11 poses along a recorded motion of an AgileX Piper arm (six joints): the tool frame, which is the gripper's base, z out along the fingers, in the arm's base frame.
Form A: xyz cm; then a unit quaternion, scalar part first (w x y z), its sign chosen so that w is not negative.
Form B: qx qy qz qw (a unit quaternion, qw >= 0); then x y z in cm. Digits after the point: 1 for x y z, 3 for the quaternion.
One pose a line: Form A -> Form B
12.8, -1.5, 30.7, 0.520, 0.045, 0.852, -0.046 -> 0.045, 0.852, -0.046, 0.520, 12.8, -1.5, 30.7
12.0, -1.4, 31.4, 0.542, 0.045, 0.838, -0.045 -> 0.045, 0.838, -0.045, 0.542, 12.0, -1.4, 31.4
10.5, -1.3, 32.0, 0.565, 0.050, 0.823, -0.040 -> 0.050, 0.823, -0.040, 0.565, 10.5, -1.3, 32.0
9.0, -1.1, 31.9, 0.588, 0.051, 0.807, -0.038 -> 0.051, 0.807, -0.038, 0.588, 9.0, -1.1, 31.9
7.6, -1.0, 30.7, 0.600, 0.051, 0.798, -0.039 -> 0.051, 0.798, -0.039, 0.600, 7.6, -1.0, 30.7
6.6, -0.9, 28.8, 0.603, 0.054, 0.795, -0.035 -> 0.054, 0.795, -0.035, 0.603, 6.6, -0.9, 28.8
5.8, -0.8, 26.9, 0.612, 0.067, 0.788, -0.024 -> 0.067, 0.788, -0.024, 0.612, 5.8, -0.8, 26.9
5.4, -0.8, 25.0, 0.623, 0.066, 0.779, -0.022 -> 0.066, 0.779, -0.022, 0.623, 5.4, -0.8, 25.0
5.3, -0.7, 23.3, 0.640, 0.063, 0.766, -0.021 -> 0.063, 0.766, -0.021, 0.640, 5.3, -0.7, 23.3
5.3, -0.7, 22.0, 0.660, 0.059, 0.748, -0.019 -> 0.059, 0.748, -0.019, 0.660, 5.3, -0.7, 22.0
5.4, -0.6, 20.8, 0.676, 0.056, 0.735, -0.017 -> 0.056, 0.735, -0.017, 0.676, 5.4, -0.6, 20.8
